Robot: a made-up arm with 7 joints.
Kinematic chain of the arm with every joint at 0, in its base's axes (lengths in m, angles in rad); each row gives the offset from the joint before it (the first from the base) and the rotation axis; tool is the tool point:
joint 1: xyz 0 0 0.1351 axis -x
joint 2: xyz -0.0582 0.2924 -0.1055 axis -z
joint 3: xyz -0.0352 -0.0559 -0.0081 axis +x
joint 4: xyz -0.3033 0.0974 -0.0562 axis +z
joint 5: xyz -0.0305 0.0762 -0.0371 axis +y
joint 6: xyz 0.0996 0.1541 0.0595 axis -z
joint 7: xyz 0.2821 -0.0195 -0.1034 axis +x
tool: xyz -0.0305 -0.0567 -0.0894
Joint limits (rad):
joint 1: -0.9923..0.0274
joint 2: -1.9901..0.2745
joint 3: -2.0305..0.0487
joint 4: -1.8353..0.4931
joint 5: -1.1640..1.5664
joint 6: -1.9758..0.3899
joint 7: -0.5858..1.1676
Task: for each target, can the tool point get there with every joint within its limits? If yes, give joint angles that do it. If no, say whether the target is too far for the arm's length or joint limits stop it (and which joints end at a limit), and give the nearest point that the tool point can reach.
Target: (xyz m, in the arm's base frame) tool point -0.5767 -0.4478 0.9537
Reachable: no: joint limits stop it (at a limit: joint 1, joint 2, joint 3, joint 4) | nearest point -0.3313 -0.0417 0.4729 | short by 0.676 m
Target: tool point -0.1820 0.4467 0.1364
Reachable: yes | joints -0.4856 -1.7505 -0.3261 -0.6264 -0.5832 -0.5298 0.5431
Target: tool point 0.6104 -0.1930 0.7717
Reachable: no: joint limits stop it (at a limit: joint 1, joint 2, joint 3, joint 4) | nearest point 0.3664 0.0398 0.5123 | short by 0.425 m
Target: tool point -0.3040 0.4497 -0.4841
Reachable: yes | joints -0.6551 -0.5486 -1.0381 -0.1007 1.2363 -1.0068 0.2682
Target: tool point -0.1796 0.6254 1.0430
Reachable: no: joint limits stop it (at a limit: joint 1, joint 2, joint 3, joint 7) | nearest point -0.2322 0.5600 0.8652 | short by 0.197 m
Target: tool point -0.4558 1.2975 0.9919
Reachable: no: too far | nearest point -0.4139 0.8450 0.6927 | short by 0.544 m
